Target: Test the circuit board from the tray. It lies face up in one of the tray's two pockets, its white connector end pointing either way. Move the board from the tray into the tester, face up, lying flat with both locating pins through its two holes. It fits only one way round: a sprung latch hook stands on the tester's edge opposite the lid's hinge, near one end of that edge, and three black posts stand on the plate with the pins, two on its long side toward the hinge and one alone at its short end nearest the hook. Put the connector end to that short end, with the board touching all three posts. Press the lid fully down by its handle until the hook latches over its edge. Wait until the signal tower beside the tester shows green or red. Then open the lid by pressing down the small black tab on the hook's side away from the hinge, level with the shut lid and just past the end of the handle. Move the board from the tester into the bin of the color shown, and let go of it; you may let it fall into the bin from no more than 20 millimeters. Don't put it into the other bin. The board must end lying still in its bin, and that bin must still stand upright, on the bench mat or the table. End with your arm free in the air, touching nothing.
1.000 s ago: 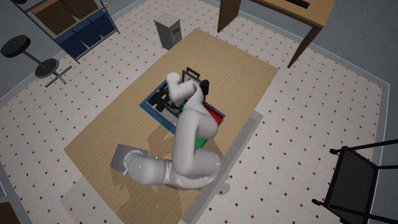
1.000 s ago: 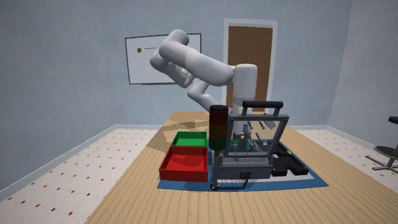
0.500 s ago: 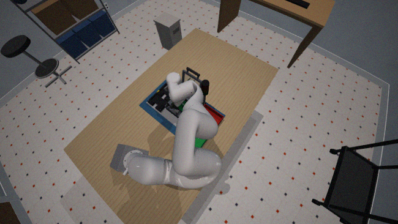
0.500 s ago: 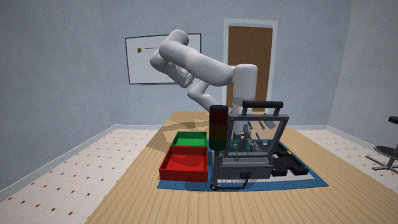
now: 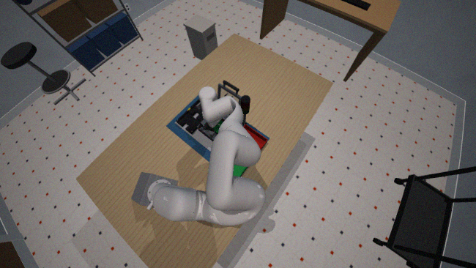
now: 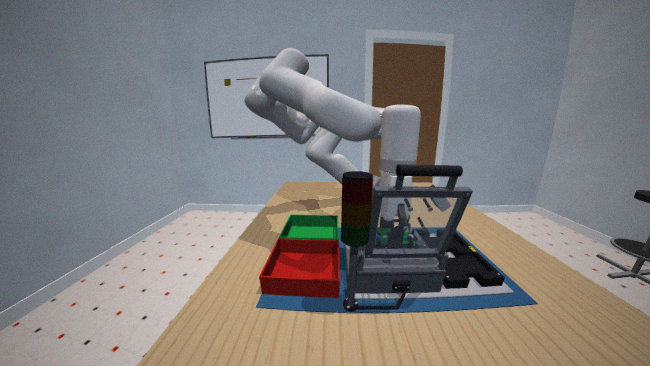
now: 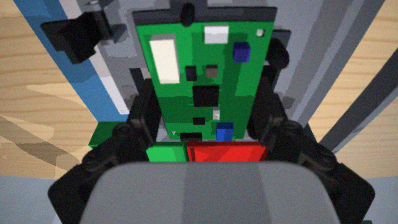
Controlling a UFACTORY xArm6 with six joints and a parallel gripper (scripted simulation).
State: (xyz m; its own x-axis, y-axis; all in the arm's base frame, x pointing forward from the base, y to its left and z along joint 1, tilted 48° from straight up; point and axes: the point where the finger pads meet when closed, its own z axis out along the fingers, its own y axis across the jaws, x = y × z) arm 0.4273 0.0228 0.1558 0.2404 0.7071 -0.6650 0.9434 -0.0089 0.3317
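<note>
Now: hand right at the green circuit board. From my hand the other things lie so: clear lid (12 cm ahead, 3 cm to the right, 10 cm above); then black latch hook (5 cm behind, 7 cm to the left, 1 cm above); then plate (1 cm ahead, 1 cm below).
</note>
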